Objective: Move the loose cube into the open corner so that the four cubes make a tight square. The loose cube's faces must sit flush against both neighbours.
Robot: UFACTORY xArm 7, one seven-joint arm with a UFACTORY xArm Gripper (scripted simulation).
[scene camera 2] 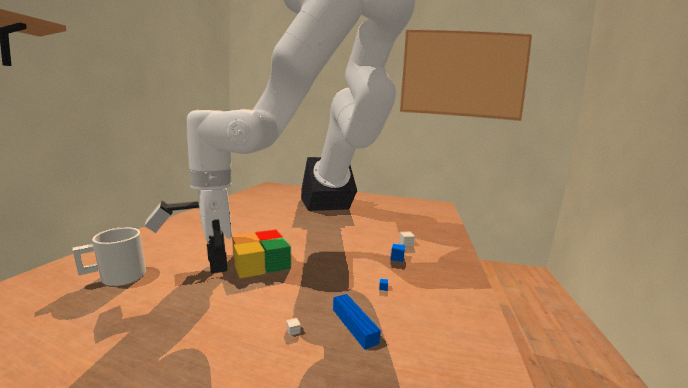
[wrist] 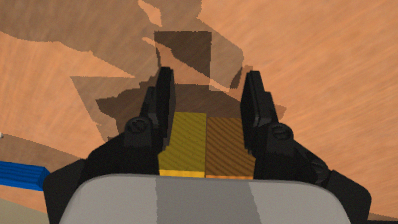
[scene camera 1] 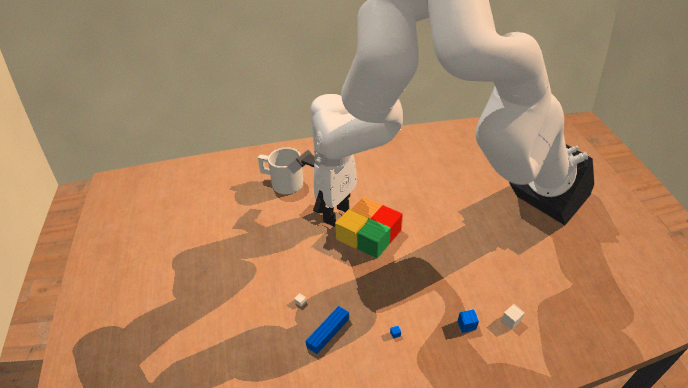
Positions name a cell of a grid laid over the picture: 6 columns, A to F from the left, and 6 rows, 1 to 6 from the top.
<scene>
I see my gripper (scene camera 2: B5) and an orange cube (wrist: D5).
My gripper is seen too in the wrist view (wrist: D3) and in scene camera 1 (scene camera 1: C4).
</scene>
